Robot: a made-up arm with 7 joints. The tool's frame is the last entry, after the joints. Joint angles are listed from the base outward. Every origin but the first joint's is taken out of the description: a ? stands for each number. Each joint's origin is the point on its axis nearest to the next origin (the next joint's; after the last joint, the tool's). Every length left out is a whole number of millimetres.
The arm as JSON. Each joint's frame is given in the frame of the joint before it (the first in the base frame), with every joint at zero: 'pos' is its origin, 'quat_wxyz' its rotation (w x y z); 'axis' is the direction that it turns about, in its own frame. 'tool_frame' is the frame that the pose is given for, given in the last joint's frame.
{
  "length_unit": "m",
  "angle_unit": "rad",
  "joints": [
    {
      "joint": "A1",
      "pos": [
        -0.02,
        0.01,
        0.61
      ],
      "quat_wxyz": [
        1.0,
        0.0,
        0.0,
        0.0
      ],
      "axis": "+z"
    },
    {
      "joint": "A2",
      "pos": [
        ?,
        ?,
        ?
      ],
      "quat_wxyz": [
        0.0,
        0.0,
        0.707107,
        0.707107
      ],
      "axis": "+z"
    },
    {
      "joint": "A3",
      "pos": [
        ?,
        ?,
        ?
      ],
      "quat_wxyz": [
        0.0,
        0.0,
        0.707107,
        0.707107
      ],
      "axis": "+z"
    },
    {
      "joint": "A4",
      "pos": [
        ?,
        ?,
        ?
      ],
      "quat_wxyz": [
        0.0,
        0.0,
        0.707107,
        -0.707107
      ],
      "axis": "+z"
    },
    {
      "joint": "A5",
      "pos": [
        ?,
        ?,
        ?
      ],
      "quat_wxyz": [
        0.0,
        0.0,
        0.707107,
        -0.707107
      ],
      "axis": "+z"
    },
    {
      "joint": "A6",
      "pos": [
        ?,
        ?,
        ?
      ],
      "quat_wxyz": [
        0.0,
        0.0,
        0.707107,
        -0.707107
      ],
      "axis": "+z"
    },
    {
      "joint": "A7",
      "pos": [
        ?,
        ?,
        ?
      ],
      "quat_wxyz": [
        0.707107,
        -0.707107,
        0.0,
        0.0
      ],
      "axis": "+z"
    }
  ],
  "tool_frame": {
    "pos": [
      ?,
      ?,
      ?
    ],
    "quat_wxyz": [
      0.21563,
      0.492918,
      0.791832,
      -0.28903
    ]
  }
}
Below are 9 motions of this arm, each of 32 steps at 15 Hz.
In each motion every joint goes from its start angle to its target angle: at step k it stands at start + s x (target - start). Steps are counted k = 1, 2, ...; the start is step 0. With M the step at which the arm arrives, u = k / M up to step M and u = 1 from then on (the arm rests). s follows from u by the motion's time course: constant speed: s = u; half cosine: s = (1 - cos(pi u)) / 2; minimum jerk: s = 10 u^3 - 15 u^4 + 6 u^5.
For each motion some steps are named. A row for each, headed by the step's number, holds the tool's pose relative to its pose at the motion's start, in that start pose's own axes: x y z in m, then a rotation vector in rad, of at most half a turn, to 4 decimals.
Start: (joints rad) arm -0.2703 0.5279 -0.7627 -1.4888 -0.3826 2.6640 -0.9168
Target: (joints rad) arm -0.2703 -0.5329 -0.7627 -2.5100 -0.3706 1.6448 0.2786
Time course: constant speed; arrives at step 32
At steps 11, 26, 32:
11: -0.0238 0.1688 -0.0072 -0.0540 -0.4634 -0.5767
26: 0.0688 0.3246 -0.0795 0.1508 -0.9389 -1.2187
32: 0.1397 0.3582 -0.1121 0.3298 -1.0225 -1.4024

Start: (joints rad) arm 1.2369 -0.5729 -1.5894 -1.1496 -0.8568 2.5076 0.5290
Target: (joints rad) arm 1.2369 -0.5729 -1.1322 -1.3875 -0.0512 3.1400 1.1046
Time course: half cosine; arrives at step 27
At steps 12, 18, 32:
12: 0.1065 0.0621 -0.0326 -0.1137 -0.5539 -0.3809
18: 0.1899 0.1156 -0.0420 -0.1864 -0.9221 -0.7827
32: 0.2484 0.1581 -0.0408 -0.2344 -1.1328 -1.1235

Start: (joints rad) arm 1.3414 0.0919 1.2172 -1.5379 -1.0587 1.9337 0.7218
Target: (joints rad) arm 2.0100 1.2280 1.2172 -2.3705 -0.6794 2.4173 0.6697
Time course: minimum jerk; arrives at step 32
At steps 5, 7, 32:
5: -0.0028 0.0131 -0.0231 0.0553 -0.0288 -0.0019
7: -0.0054 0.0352 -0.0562 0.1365 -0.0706 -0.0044
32: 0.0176 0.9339 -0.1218 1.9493 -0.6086 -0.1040

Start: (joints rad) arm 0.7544 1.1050 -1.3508 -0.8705 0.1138 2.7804 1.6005
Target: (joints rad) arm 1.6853 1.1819 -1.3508 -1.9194 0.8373 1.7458 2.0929
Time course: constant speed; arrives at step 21
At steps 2, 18, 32:
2: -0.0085 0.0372 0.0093 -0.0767 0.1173 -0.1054
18: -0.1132 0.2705 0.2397 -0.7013 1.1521 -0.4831
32: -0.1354 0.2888 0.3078 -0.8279 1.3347 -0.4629

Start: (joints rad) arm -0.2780 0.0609 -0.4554 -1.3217 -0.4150 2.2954 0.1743
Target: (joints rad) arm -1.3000 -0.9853 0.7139 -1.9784 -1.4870 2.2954 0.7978
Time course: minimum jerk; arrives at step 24
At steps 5, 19, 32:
5: 0.0020 0.0089 0.0347 -0.0395 0.0131 0.0038
19: 0.2906 0.4318 0.0668 -0.6388 0.6933 0.7848
32: 0.2891 0.4655 0.0185 -0.6544 0.7835 0.8853

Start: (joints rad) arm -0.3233 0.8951 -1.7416 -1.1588 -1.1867 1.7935 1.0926
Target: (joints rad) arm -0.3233 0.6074 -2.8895 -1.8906 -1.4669 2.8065 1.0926
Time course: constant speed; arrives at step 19
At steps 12, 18, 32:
12: -0.6993 0.0023 -0.2821 0.2048 0.3031 0.1488
18: -1.0598 0.0804 -0.1901 0.4218 0.4073 0.0507
32: -1.1113 0.0982 -0.1607 0.4575 0.4195 0.0206

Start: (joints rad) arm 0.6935 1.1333 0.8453 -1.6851 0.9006 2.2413 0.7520
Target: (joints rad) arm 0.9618 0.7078 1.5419 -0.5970 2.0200 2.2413 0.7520
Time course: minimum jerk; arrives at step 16
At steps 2, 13, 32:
2: 0.0000 0.0192 -0.0046 0.0230 -0.0078 -0.0006
13: -0.3619 0.9108 0.2175 1.3553 0.2824 -0.7606
32: -0.3820 0.9338 0.2487 1.4017 0.3337 -0.8367

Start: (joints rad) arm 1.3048 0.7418 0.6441 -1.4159 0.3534 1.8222 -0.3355
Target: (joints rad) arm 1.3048 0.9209 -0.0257 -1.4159 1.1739 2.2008 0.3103
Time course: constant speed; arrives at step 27
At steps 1, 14, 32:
1: -0.0144 -0.0033 0.0187 -0.0445 -0.0367 -0.0261
14: -0.2072 0.0060 0.2515 -0.6395 -0.5140 -0.3601
32: -0.3869 0.1084 0.4519 -1.2454 -1.0155 -0.6308

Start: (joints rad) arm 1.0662 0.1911 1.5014 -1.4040 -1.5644 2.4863 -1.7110
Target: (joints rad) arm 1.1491 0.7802 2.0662 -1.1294 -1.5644 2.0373 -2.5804
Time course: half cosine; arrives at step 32
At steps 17, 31, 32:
17: -0.0108 0.1499 -0.0104 -0.0797 0.0419 0.1636
31: 0.0299 0.2916 -0.1290 -0.1997 0.0977 0.2990
32: 0.0303 0.2923 -0.1300 -0.2005 0.0981 0.2997

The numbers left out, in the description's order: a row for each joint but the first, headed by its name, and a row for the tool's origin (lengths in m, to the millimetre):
A2: -0.02 0.01 0.0
A3: 0.02 0.42 0.0
A4: 0.09 -0.01 0.0
A5: 0.17 -0.68 0.0
A6: -0.02 0.04 0.0
A7: -0.06 -0.02 0.0
tool: 0.02 0.0 0.0

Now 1 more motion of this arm.
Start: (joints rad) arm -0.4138 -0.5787 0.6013 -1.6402 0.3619 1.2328 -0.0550
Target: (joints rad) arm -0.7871 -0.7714 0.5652 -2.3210 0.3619 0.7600 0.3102
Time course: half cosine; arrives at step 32
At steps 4, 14, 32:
4: -0.0117 -0.0154 -0.0030 0.0000 0.0030 -0.0518
14: -0.1500 -0.1449 -0.0233 0.0036 0.0178 -0.5485
32: -0.4496 -0.2572 -0.0427 0.0651 -0.0052 -1.3506

